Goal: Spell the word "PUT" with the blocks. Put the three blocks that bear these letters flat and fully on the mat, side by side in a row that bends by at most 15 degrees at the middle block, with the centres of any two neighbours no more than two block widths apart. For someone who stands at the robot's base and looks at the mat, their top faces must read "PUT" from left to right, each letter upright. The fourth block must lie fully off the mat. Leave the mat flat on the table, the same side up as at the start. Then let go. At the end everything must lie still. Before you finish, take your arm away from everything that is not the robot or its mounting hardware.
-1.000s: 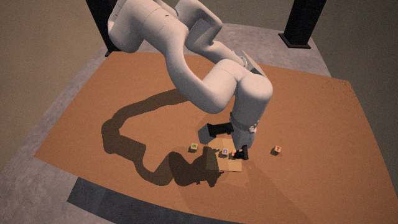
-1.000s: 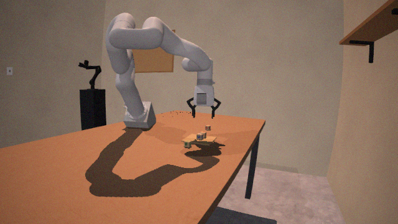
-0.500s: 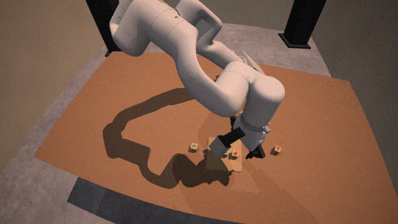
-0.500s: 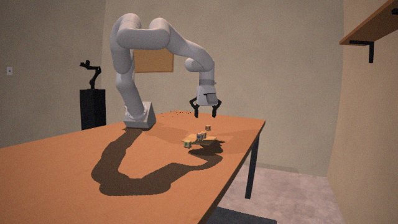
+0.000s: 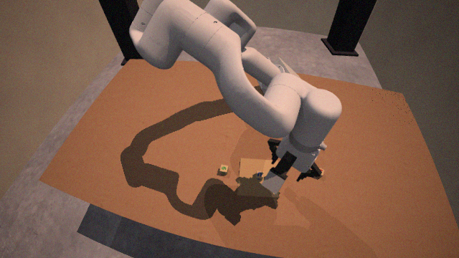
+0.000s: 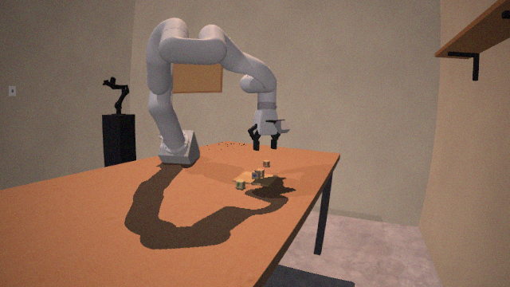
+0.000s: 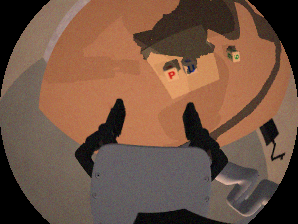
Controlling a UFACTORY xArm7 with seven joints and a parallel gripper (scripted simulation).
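The T block lies 150 mm to the left of my hand, 100 mm below it and 10 mm behind it. From my hand the other things lie so: tan mat: 110 mm below, 70 mm to the right, 20 mm behind; P block: 100 mm below, 30 mm to the right, 10 mm behind.
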